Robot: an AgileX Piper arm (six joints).
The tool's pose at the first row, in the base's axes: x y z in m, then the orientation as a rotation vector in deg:
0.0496 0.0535 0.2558 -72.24 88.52 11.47
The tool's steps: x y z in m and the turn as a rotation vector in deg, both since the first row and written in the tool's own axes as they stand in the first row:
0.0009 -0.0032 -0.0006 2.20 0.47 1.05
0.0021 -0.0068 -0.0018 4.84 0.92 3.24
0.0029 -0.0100 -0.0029 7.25 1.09 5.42
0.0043 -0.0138 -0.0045 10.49 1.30 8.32
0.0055 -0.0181 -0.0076 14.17 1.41 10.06
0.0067 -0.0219 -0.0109 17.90 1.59 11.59
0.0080 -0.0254 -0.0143 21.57 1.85 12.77
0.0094 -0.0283 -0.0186 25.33 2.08 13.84
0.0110 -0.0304 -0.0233 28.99 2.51 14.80
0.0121 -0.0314 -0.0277 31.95 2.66 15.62
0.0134 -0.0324 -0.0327 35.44 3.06 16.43
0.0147 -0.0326 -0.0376 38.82 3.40 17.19
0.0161 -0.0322 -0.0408 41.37 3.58 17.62
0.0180 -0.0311 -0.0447 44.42 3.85 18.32
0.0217 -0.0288 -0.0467 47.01 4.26 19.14
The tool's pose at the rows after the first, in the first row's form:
0.0519 0.0512 0.2568 -69.85 89.43 10.12
0.0541 0.0481 0.2580 -66.24 90.97 9.16
0.0560 0.0456 0.2593 -62.72 92.23 8.54
0.0582 0.0420 0.2606 -57.99 93.78 7.70
0.0598 0.0374 0.2629 -53.77 94.38 5.86
0.0610 0.0328 0.2650 -49.68 94.81 3.82
0.0618 0.0282 0.2670 -45.91 95.03 1.58
0.0616 0.0232 0.2690 -42.15 95.07 -0.76
0.0606 0.0182 0.2706 -38.58 95.15 -3.18
0.0589 0.0141 0.2720 -35.62 95.03 -4.98
0.0568 0.0095 0.2735 -32.28 94.92 -7.30
0.0541 0.0053 0.2745 -29.05 94.69 -9.52
0.0521 0.0025 0.2745 -26.71 94.35 -11.21
0.0491 -0.0009 0.2741 -23.77 94.04 -13.15
0.0466 -0.0035 0.2709 -21.12 93.99 -14.76

